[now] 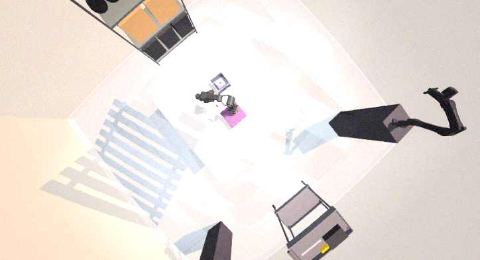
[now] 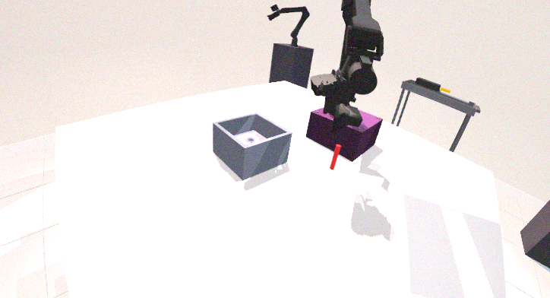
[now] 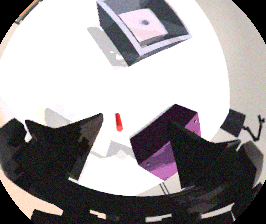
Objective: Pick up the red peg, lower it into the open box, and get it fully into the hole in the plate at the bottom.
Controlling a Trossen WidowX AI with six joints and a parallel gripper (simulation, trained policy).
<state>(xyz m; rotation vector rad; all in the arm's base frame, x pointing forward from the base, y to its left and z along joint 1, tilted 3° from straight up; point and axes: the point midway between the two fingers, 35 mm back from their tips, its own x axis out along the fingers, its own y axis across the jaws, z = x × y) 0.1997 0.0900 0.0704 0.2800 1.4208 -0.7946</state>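
The red peg is 30 mm behind my gripper tip, 40 mm to the left of it and 100 mm below it. The rest, counted from my gripper tip: grey box: 140 mm ahead, 150 mm to the right, 120 mm below.
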